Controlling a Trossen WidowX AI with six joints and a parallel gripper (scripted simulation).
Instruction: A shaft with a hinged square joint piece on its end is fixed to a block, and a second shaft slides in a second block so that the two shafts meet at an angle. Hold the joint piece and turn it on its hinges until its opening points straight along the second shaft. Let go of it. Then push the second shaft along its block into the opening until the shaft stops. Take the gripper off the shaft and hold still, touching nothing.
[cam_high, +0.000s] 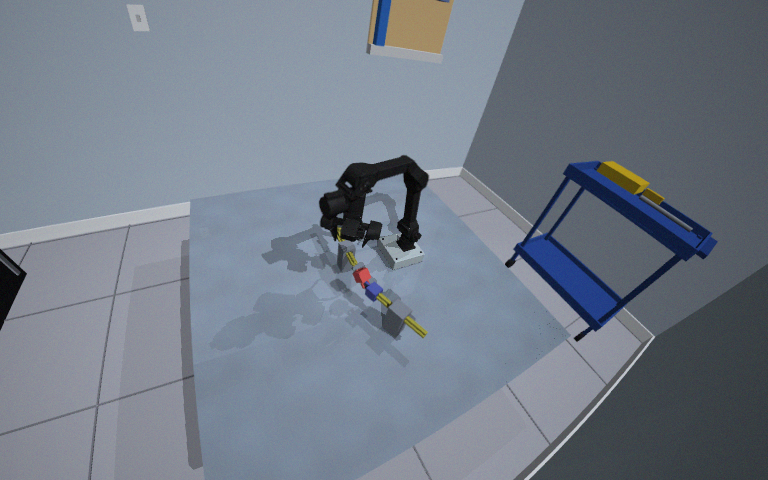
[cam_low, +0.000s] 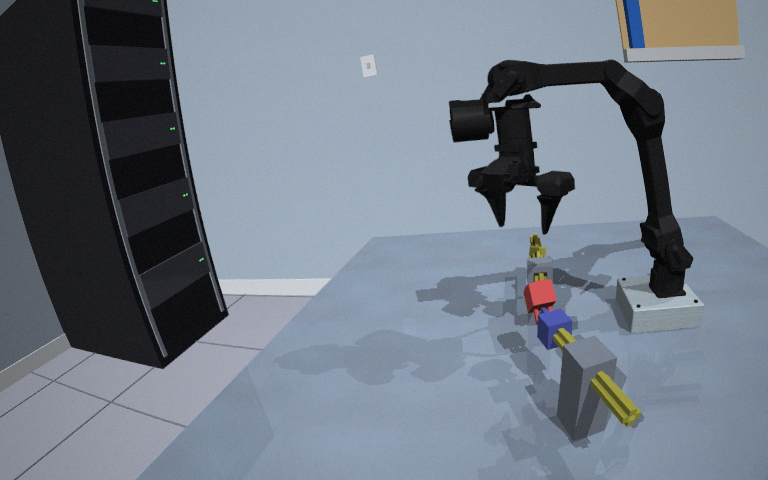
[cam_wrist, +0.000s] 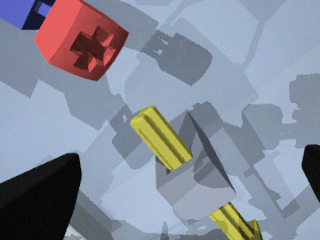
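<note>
The joint piece is 90 mm below my gripper tip, 80 mm to the left of it and 20 mm behind it.
</note>
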